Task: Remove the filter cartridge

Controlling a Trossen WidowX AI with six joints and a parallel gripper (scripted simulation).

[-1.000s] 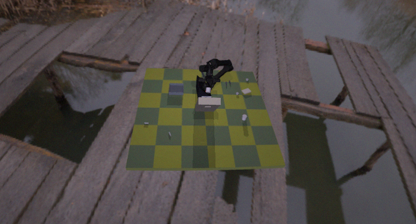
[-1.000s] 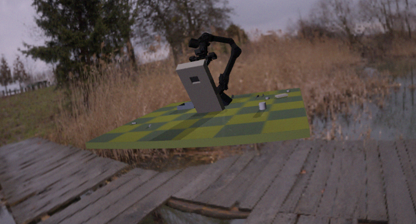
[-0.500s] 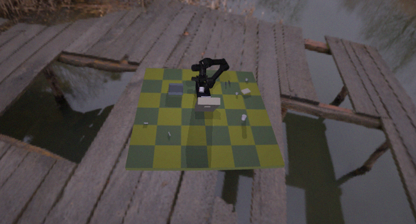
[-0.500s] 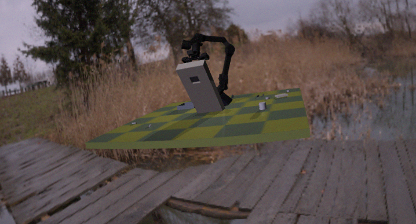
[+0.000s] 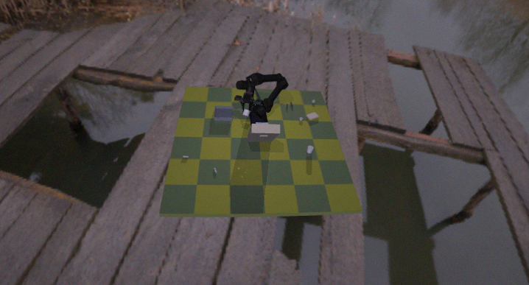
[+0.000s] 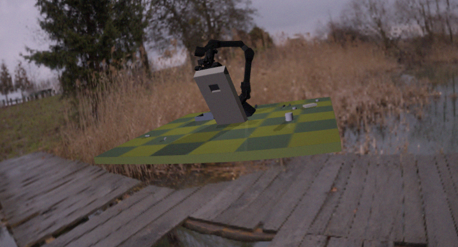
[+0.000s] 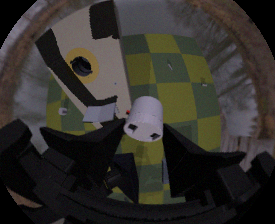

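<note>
Now: the grey tray 32 cm behind my gripper tip, 28 cm below it and 14 cm to the right of it. Round my gripper tip: filter cartridge (right at my gripper tip); flat white block (62 cm to the left, 29 cm below, 25 cm behind).
</note>
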